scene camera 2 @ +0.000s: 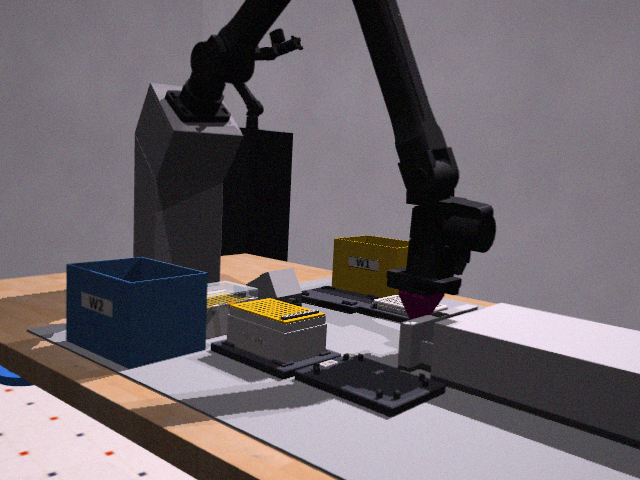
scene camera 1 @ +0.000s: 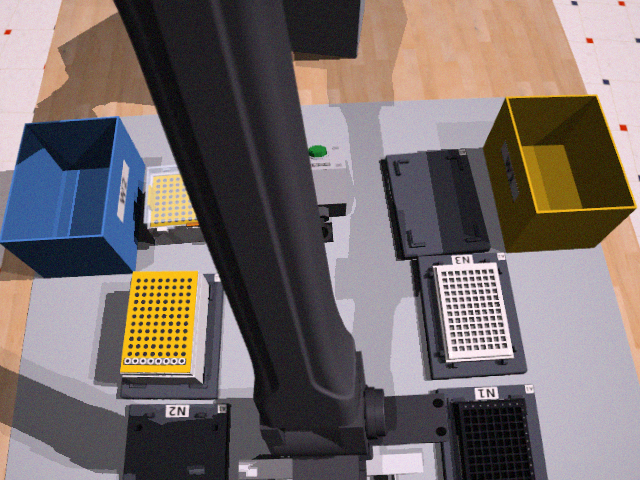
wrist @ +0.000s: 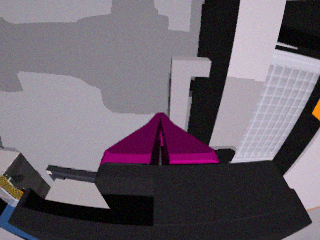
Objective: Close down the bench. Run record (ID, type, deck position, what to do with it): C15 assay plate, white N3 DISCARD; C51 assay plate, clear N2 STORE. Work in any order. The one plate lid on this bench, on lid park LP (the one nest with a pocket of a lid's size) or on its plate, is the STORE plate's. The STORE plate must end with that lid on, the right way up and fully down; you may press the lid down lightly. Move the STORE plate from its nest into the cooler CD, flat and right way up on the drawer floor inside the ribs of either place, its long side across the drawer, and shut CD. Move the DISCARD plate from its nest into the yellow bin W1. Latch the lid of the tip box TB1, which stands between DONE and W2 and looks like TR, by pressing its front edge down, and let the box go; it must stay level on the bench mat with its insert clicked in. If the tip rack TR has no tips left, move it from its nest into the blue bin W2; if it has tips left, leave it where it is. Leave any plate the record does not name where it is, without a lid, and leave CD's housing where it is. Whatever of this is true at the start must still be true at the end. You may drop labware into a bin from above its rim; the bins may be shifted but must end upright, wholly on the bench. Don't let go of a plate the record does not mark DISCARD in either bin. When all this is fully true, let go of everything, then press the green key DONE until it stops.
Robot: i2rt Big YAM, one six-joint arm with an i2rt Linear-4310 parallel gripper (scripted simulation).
Labels:
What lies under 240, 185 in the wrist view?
My gripper.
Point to a cooler drawer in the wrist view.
236, 51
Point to a blue bin W2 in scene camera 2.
133, 324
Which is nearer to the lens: the tip rack TR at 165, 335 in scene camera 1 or the blue bin W2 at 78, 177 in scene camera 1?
The tip rack TR.

